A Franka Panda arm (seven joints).
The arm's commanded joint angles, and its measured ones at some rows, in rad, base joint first. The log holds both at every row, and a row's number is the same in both.
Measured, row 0:
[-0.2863 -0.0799 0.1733 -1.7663 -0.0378 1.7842 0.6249]
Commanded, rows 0 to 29:
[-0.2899 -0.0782 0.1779 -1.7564 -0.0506 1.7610 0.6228]
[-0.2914 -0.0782 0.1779 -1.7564 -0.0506 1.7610 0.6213]
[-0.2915 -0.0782 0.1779 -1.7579 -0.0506 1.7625 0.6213]
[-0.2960 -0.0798 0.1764 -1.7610 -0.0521 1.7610 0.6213]
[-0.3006 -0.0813 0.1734 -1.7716 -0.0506 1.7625 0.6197]
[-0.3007 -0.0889 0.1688 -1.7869 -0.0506 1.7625 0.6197]
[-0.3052 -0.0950 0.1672 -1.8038 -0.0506 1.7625 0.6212]
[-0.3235 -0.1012 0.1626 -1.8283 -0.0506 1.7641 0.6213]
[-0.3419 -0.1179 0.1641 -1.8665 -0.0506 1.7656 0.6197]
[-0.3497 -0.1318 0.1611 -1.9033 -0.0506 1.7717 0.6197]
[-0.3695 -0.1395 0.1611 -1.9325 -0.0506 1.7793 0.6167]
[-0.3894 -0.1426 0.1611 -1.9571 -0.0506 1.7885 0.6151]
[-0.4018 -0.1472 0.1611 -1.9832 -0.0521 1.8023 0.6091]
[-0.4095 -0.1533 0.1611 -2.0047 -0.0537 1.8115 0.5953]
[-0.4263 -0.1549 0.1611 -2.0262 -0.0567 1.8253 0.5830]
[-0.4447 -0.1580 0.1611 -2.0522 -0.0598 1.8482 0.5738]
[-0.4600 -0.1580 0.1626 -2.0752 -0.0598 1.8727 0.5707]
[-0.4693 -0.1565 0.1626 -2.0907 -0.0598 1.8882 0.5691]
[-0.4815 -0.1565 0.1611 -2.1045 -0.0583 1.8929 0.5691]
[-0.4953 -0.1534 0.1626 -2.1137 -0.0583 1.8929 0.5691]
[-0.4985 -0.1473 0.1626 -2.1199 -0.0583 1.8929 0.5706]
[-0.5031 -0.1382 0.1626 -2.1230 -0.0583 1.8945 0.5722]
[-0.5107 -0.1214 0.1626 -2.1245 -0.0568 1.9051 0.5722]
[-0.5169 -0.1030 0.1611 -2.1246 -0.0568 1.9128 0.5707]
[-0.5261 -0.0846 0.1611 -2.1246 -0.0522 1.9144 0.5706]
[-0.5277 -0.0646 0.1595 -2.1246 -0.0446 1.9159 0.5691]
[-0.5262 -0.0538 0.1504 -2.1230 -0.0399 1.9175 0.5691]
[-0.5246 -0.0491 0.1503 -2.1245 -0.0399 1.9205 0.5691]
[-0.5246 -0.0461 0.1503 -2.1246 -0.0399 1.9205 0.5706]
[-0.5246 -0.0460 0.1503 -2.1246 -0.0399 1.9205 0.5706]
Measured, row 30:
[-0.5194 -0.0532 0.1480 -2.1250 -0.0416 1.9091 0.5776]
